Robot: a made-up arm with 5 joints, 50 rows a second.
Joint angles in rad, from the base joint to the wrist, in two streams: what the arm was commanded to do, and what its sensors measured. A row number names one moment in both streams.
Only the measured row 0 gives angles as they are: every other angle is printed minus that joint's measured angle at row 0.
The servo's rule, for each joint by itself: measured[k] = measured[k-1] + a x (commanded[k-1-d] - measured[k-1]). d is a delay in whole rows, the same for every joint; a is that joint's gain. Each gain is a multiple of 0.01, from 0.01 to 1. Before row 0 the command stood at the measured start. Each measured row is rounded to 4 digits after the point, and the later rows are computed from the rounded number. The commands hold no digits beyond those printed.
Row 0, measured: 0.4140 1.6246 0.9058 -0.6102 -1.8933
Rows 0 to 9, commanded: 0.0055 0.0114 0.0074 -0.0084 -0.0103; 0.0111 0.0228 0.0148 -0.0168 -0.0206; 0.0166 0.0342 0.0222 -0.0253 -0.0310; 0.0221 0.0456 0.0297 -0.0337 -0.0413; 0.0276 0.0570 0.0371 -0.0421 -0.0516; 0.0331 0.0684 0.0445 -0.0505 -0.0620; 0.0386 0.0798 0.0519 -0.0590 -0.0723; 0.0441 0.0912 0.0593 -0.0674 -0.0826; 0.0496 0.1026 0.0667 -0.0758 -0.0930; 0.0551 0.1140 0.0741 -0.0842 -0.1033
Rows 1 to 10, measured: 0.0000 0.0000 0.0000 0.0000 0.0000; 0.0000 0.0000 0.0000 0.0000 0.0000; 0.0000 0.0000 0.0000 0.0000 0.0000; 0.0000 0.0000 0.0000 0.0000 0.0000; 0.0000 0.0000 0.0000 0.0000 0.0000; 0.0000 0.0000 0.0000 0.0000 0.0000; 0.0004 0.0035 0.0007 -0.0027 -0.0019; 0.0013 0.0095 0.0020 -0.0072 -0.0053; 0.0025 0.0172 0.0038 -0.0130 -0.0099; 0.0041 0.0260 0.0061 -0.0196 -0.0156
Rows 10 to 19, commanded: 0.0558 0.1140 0.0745 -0.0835 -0.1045; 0.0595 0.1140 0.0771 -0.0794 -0.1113; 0.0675 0.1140 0.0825 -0.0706 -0.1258; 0.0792 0.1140 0.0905 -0.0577 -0.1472; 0.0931 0.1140 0.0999 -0.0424 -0.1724; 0.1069 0.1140 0.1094 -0.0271 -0.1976; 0.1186 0.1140 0.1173 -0.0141 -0.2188; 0.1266 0.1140 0.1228 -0.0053 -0.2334; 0.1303 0.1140 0.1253 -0.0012 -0.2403; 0.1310 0.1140 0.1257 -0.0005 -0.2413
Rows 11 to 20, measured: 0.0060 0.0356 0.0089 -0.0268 -0.0221; 0.0082 0.0458 0.0121 -0.0344 -0.0293; 0.0106 0.0563 0.0157 -0.0423 -0.0370; 0.0133 0.0671 0.0196 -0.0503 -0.0452; 0.0162 0.0781 0.0238 -0.0585 -0.0538; 0.0193 0.0892 0.0283 -0.0667 -0.0627; 0.0222 0.0969 0.0325 -0.0721 -0.0702; 0.0252 0.1022 0.0365 -0.0744 -0.0776; 0.0286 0.1059 0.0406 -0.0732 -0.0863; 0.0326 0.1084 0.0451 -0.0682 -0.0973
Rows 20 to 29, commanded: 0.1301 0.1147 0.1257 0.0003 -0.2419; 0.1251 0.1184 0.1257 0.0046 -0.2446; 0.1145 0.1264 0.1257 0.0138 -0.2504; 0.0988 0.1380 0.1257 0.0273 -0.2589; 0.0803 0.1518 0.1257 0.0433 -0.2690; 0.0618 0.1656 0.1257 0.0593 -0.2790; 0.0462 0.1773 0.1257 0.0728 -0.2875; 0.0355 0.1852 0.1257 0.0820 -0.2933; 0.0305 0.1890 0.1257 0.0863 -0.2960; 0.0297 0.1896 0.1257 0.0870 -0.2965
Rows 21 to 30, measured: 0.0374 0.1101 0.0500 -0.0599 -0.1108; 0.0430 0.1113 0.0553 -0.0494 -0.1264; 0.0490 0.1121 0.0609 -0.0381 -0.1430; 0.0552 0.1127 0.0665 -0.0276 -0.1593; 0.0612 0.1131 0.0718 -0.0192 -0.1739; 0.0668 0.1134 0.0767 -0.0132 -0.1860; 0.0719 0.1138 0.0811 -0.0089 -0.1961; 0.0762 0.1152 0.0851 -0.0046 -0.2048; 0.0793 0.1187 0.0888 0.0013 -0.2130; 0.0809 0.1247 0.0921 0.0096 -0.2213
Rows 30 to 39, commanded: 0.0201 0.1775 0.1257 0.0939 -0.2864; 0.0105 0.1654 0.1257 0.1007 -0.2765; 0.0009 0.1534 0.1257 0.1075 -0.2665; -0.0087 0.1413 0.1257 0.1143 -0.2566; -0.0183 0.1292 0.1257 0.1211 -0.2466; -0.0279 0.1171 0.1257 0.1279 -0.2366; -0.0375 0.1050 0.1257 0.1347 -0.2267; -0.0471 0.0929 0.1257 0.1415 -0.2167; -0.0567 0.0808 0.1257 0.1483 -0.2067; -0.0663 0.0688 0.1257 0.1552 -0.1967
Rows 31 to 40, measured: 0.0809 0.1331 0.0951 0.0204 -0.2299; 0.0794 0.1432 0.0979 0.0328 -0.2387; 0.0767 0.1538 0.1004 0.0456 -0.2475; 0.0734 0.1635 0.1027 0.0572 -0.2557; 0.0700 0.1714 0.1048 0.0665 -0.2630; 0.0668 0.1770 0.1067 0.0731 -0.2690; 0.0631 0.1772 0.1084 0.0798 -0.2721; 0.0589 0.1735 0.1100 0.0865 -0.2729; 0.0543 0.1673 0.1114 0.0932 -0.2717; 0.0493 0.1592 0.1127 0.1000 -0.2690
